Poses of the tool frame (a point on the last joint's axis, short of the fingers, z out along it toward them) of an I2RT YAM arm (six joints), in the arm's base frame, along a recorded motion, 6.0 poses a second.
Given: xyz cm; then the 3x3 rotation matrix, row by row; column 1 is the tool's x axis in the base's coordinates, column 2 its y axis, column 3 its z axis. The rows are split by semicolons.
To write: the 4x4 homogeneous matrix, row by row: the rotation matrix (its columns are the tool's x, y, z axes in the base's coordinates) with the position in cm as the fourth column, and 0 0 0 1 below. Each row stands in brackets. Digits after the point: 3 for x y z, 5 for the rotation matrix.
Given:
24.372 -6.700 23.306; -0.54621 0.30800 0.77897; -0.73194 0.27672 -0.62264; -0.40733 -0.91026 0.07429
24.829 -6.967 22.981; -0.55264 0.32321 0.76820; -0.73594 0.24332 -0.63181; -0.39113 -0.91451 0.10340
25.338 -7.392 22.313; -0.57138 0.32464 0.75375; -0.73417 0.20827 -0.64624; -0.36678 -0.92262 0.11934
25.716 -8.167 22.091; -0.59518 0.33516 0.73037; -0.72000 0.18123 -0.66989; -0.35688 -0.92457 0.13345
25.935 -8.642 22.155; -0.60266 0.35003 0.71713; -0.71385 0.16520 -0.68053; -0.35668 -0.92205 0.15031
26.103 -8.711 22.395; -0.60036 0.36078 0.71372; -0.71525 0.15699 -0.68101; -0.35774 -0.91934 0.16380
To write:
[[-0.54621 0.30800 0.77897 24.372], [-0.73194 0.27672 -0.62264 -6.700], [-0.40733 -0.91026 0.07429 23.306], [0 0 0 1]]
[[-0.55264 0.32321 0.76820 24.829], [-0.73594 0.24332 -0.63181 -6.967], [-0.39113 -0.91451 0.10340 22.981], [0 0 0 1]]
[[-0.57138 0.32464 0.75375 25.338], [-0.73417 0.20827 -0.64624 -7.392], [-0.36678 -0.92262 0.11934 22.313], [0 0 0 1]]
[[-0.59518 0.33516 0.73037 25.716], [-0.72000 0.18123 -0.66989 -8.167], [-0.35688 -0.92457 0.13345 22.091], [0 0 0 1]]
[[-0.60266 0.35003 0.71713 25.935], [-0.71385 0.16520 -0.68053 -8.642], [-0.35668 -0.92205 0.15031 22.155], [0 0 0 1]]
[[-0.60036 0.36078 0.71372 26.103], [-0.71525 0.15699 -0.68101 -8.711], [-0.35774 -0.91934 0.16380 22.395], [0 0 0 1]]

